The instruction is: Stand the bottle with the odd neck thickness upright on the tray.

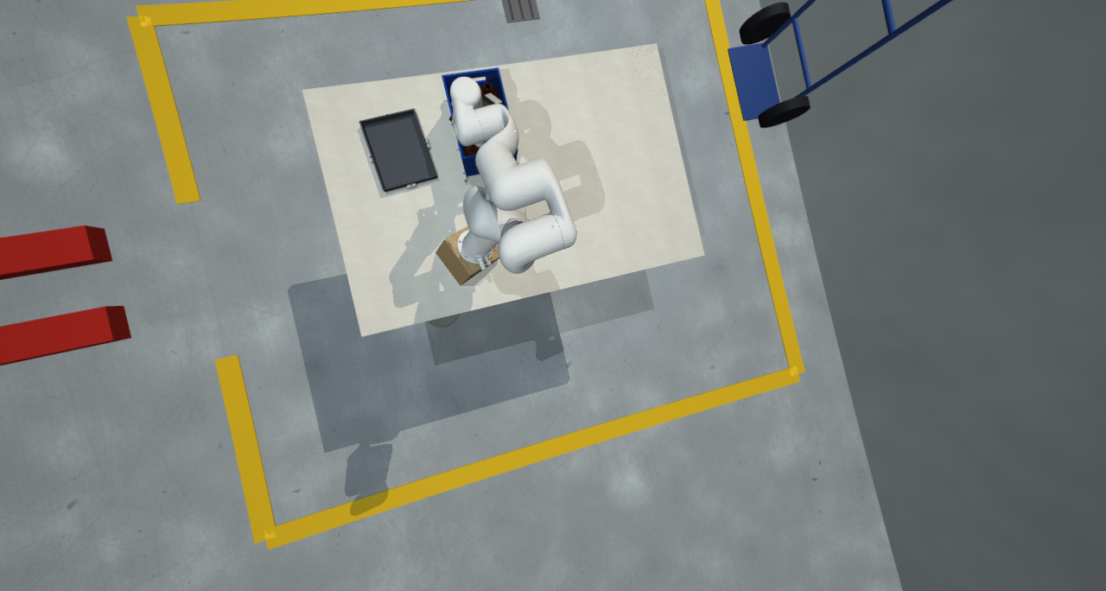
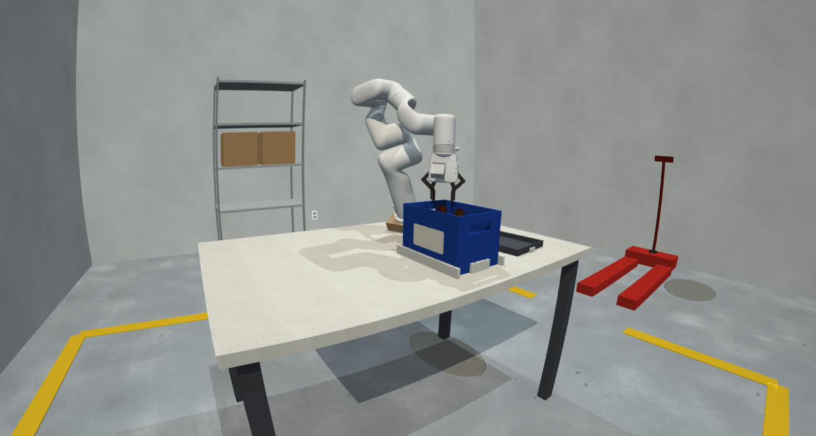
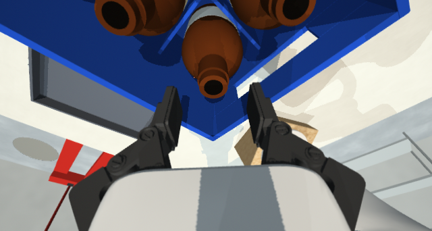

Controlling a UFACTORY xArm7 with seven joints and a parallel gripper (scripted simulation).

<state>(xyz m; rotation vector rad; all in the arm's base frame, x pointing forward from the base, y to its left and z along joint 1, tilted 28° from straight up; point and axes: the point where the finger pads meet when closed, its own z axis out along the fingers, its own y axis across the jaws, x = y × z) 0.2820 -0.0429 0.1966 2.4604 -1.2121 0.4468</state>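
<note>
The blue crate lies 110 mm below my hand, 80 mm ahead of it and 60 mm to the right of it. Also, from my hand: dark grey tray (240 mm to the left, 180 mm below, 120 mm ahead).
</note>
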